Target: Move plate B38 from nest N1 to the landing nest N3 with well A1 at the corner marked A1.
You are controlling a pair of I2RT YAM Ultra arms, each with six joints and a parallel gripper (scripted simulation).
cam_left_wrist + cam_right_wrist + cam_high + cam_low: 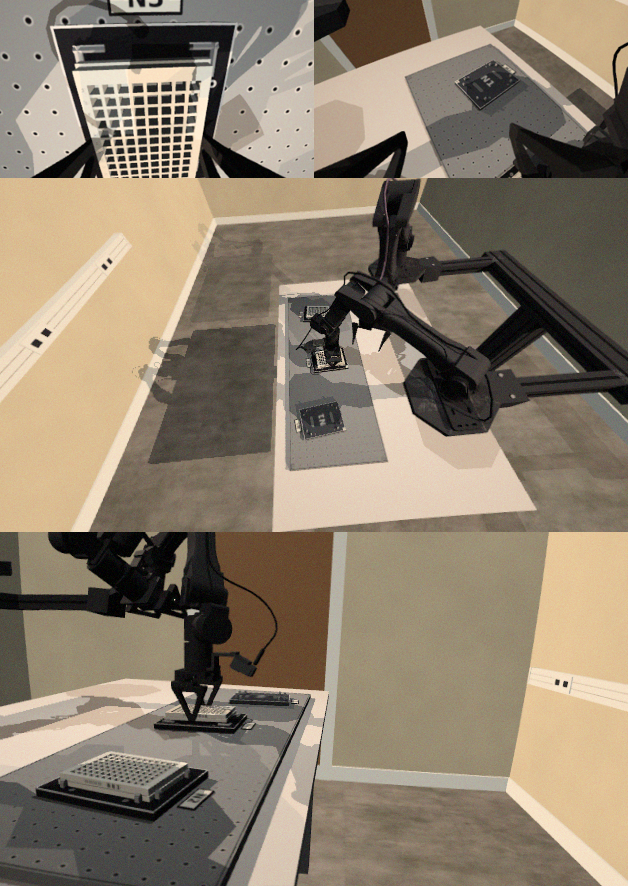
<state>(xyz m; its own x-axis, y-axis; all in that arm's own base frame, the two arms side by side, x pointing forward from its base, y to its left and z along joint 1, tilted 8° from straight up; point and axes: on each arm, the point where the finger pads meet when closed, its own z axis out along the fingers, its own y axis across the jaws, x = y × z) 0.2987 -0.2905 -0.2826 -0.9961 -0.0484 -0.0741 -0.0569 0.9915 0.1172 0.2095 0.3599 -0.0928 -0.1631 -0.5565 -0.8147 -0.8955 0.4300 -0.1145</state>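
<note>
My left gripper is now 20 mm to the left of the grey perforated deck, 20 mm short of it and 20 mm above it. From my left hand the other things lie so: plate 310 mm to the right, 50 mm ahead.
</note>
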